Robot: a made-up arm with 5 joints.
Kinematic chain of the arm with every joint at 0, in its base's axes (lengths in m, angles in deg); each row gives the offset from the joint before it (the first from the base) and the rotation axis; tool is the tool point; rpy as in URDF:
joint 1: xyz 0.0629 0 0.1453 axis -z
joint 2: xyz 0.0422 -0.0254 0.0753 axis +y
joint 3: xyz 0.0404 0 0.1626 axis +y
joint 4: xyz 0.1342 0 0.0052 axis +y
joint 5: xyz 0.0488 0.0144 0 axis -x
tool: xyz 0 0 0 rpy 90 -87.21 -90
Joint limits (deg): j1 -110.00..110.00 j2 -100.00..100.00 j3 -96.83..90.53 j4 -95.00..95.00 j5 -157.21..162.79
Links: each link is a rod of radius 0.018 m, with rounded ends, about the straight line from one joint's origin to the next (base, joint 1, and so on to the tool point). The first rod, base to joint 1, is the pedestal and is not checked.
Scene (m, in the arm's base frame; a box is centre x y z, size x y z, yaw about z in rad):
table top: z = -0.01
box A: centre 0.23 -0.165 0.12 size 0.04 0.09 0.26 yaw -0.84
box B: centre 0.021 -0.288 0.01 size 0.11 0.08 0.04 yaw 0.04
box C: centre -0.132 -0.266 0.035 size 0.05 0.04 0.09 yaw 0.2
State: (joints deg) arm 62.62 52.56 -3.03 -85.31 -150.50
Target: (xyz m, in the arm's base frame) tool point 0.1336 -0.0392 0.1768
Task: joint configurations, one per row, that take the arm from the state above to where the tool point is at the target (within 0.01 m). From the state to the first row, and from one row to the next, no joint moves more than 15 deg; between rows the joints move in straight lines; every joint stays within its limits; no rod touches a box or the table.
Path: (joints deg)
1: 72.10 59.18 11.80 -74.42 -140.72
2: 81.57 65.80 26.63 -63.53 -130.93
3: 91.05 72.42 41.46 -52.64 -121.15
4: 100.52 79.04 56.29 -41.75 -111.36
5: 110.00 85.66 71.12 -30.86 -101.58
6: 95.20 76.32 74.35 -27.82 -109.73
7: 80.40 66.97 77.59 -24.78 -117.89
8: 65.59 57.63 80.82 -21.74 -126.04
9: 50.79 48.29 84.06 -18.70 -134.19
10: 35.99 38.95 87.29 -15.66 -142.35
11: 21.19 29.61 90.53 -12.62 -150.50

